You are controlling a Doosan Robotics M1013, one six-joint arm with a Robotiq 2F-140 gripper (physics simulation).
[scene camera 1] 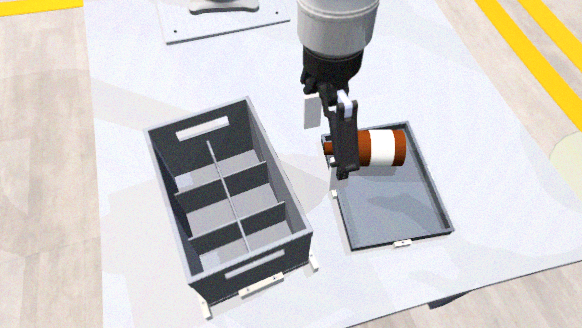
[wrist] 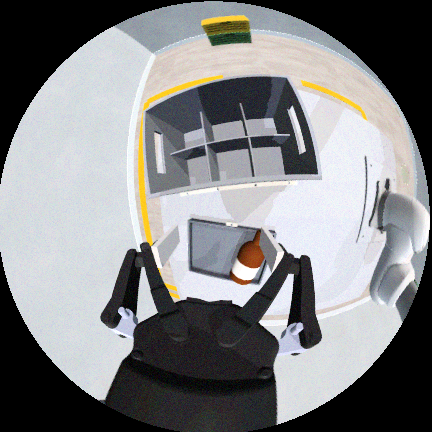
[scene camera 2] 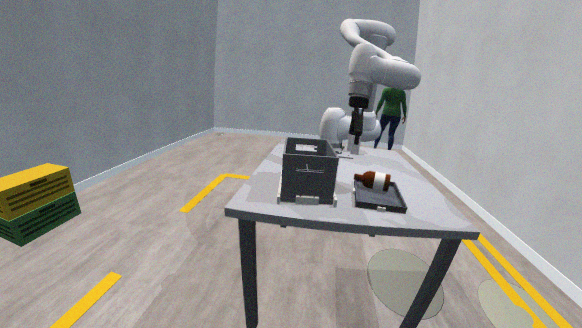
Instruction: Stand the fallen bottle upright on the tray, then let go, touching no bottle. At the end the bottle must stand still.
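Places are measured from the arm's base along level axes (x ahead, y right, z down), in metres.
Pixels of known places: gripper, between the fingertips: [scene camera 1: 323, 154] [wrist: 218, 234] [scene camera 2: 351, 152]; arm's base, origin of its link: [wrist: 381, 208].
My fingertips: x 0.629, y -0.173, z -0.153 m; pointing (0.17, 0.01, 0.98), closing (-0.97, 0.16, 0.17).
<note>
Ahead of a thing's pixels: the offset from my fingertips to its middle. "spot": to the spot under its first point.
The brown bottle with a white label {dx -0.080, dy -0.099, dz +0.124 m} [scene camera 1: 382, 148] [scene camera 2: 380, 181] [wrist: 246, 267] lies on its side along the tray's end nearer the robot base. Its neck points towards the crate, at the tray's side rim. The dark grey tray {spot: dx +0.072, dy -0.096, dz +0.161 m} [scene camera 1: 372, 225] [scene camera 2: 382, 200] [wrist: 209, 250] lies flat on the table. My gripper [scene camera 1: 325, 141] [scene camera 2: 356, 136] [wrist: 218, 234] is open and empty, above the table by the tray's crate side, apart from the bottle. In scene camera 1 one finger hides part of the bottle's shoulder; in the wrist view the right finger pad overlaps its side.
A tall grey crate with dividers {dx +0.029, dy +0.164, dz +0.078 m} [scene camera 1: 300, 245] [scene camera 2: 309, 182] [wrist: 235, 181] stands beside the tray, on the bottle neck's side. Small white blocks sit at the edges of crate and tray. The robot base plate [scene camera 1: 225, 32] is at the table's far end. A person [scene camera 2: 392, 107] stands behind the arm.
</note>
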